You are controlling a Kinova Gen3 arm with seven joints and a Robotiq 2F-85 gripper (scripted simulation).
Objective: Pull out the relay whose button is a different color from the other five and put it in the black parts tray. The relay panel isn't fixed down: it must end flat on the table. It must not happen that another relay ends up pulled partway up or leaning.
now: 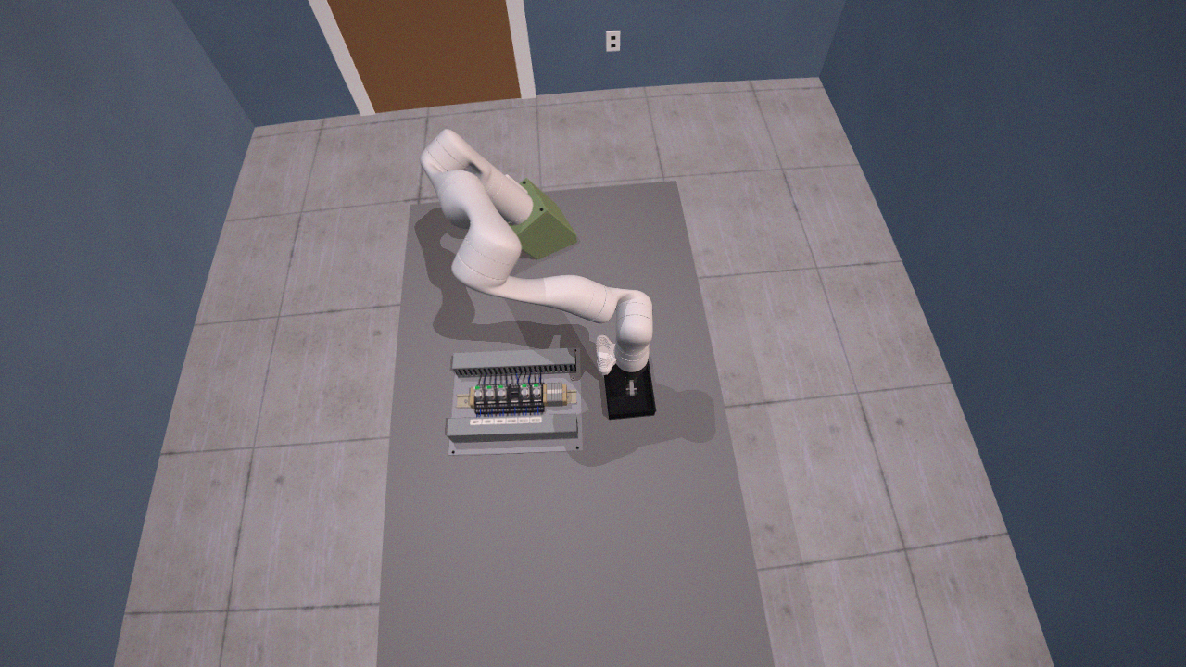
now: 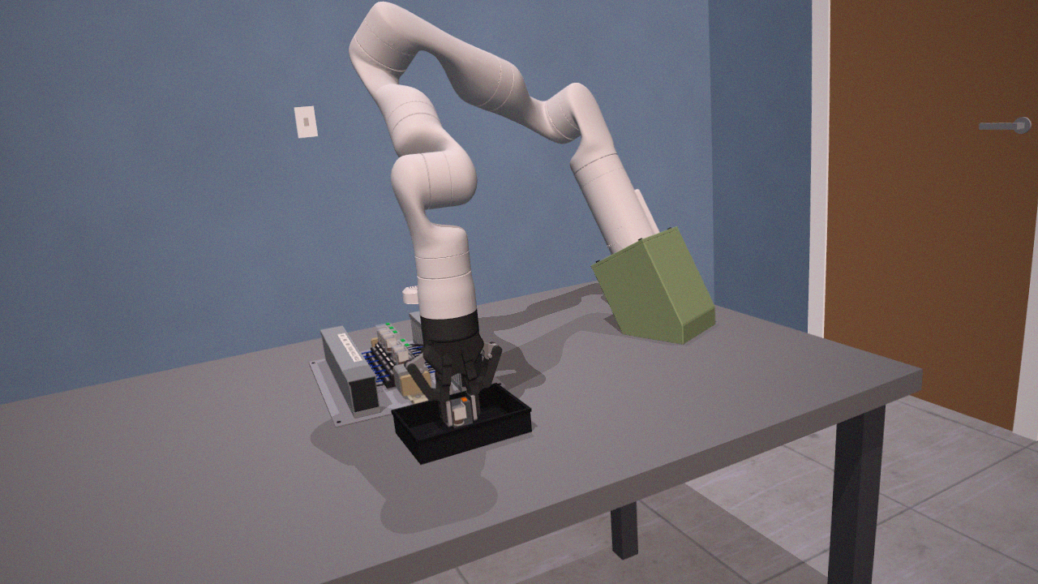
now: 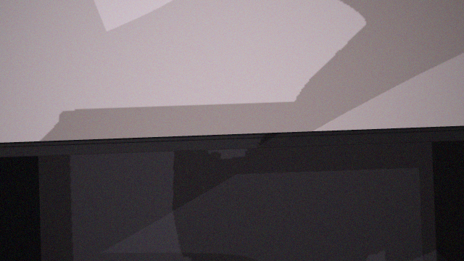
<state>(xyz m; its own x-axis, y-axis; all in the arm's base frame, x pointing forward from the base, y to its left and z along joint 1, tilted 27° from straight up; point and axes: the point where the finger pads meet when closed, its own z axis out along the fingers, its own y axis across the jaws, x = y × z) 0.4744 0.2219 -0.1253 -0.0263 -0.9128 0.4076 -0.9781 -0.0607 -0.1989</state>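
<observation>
The relay lies 10 mm below my hand. From my hand the other things lie so: black parts tray 20 mm below; then relay panel 10 mm ahead, 280 mm to the right.
</observation>
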